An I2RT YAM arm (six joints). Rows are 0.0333 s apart.
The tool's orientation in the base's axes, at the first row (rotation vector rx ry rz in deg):
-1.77, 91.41, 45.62
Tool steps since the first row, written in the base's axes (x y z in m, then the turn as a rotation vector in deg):
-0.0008, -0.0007, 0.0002, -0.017, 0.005, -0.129
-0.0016, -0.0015, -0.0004, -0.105, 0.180, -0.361
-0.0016, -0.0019, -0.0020, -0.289, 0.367, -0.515
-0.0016, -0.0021, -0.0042, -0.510, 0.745, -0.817
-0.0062, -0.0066, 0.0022, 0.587, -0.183, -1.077
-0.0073, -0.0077, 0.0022, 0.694, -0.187, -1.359
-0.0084, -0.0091, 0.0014, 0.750, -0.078, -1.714
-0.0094, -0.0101, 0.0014, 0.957, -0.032, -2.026
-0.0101, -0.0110, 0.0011, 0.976, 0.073, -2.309
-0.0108, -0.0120, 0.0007, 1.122, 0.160, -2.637
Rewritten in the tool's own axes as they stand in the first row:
-0.0003, -0.0001, -0.0010, 0.120, -0.049, -0.016
0.0001, -0.0006, -0.0021, 0.416, 0.016, -0.012
0.0013, -0.0016, -0.0024, 0.669, 0.169, -0.082
0.0032, -0.0028, -0.0026, 1.141, 0.416, -0.093
-0.0034, -0.0012, -0.0086, 0.752, -0.909, 0.383
-0.0036, -0.0015, -0.0101, 0.977, -1.092, 0.465
-0.0033, -0.0024, -0.0118, 1.324, -1.201, 0.558
-0.0035, -0.0027, -0.0131, 1.576, -1.406, 0.750
-0.0034, -0.0032, -0.0142, 1.866, -1.467, 0.811
-0.0034, -0.0039, -0.0153, 2.161, -1.620, 0.970

